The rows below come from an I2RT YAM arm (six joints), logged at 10 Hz.
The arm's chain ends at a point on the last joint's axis. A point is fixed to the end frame.
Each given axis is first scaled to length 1.
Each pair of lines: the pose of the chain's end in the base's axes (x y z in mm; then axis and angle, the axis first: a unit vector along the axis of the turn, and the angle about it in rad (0 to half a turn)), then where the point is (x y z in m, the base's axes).
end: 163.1, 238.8, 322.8, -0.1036, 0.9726, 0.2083, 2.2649
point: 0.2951 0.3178 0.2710
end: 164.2, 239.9, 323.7, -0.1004, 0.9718, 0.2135, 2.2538
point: 0.2970 0.3191 0.2741
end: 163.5, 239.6, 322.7, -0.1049, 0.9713, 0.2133, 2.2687
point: 0.2948 0.3199 0.2711
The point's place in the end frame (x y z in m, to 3 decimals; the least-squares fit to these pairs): -0.042 0.016 0.156
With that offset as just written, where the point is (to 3 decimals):
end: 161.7, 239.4, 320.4, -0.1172, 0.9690, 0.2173, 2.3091
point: 0.289 0.323 0.264
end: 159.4, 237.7, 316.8, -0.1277, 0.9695, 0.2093, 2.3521
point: 0.282 0.323 0.253
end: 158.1, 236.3, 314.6, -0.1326, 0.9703, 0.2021, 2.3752
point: 0.279 0.321 0.247
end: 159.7, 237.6, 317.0, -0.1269, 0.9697, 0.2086, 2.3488
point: 0.283 0.322 0.254
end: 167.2, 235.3, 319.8, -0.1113, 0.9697, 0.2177, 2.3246
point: 0.294 0.319 0.261
